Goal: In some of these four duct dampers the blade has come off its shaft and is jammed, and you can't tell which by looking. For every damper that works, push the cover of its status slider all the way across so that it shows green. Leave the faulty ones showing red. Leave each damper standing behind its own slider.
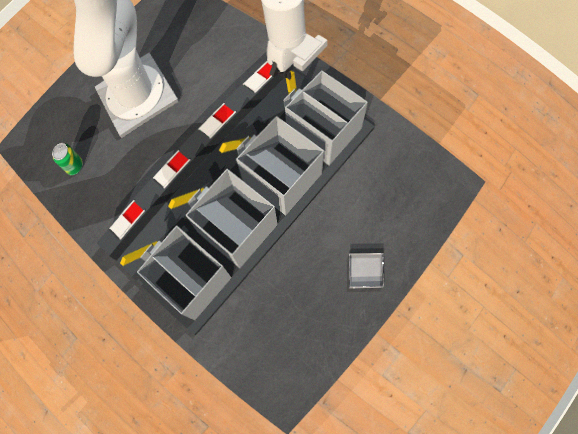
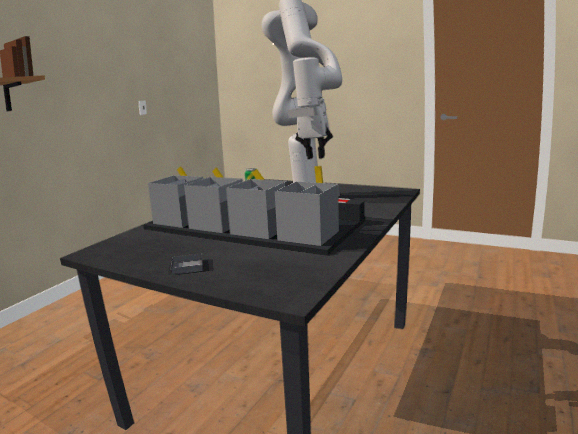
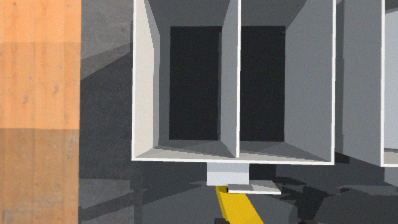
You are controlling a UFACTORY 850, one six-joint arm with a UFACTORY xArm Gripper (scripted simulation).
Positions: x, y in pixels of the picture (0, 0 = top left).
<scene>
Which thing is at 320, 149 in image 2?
The gripper.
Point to a damper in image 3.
359, 38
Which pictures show the damper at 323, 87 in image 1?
Image 1, image 2 and image 3: all of them.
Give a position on a damper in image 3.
At 309, 116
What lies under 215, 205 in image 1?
A damper.
</scene>
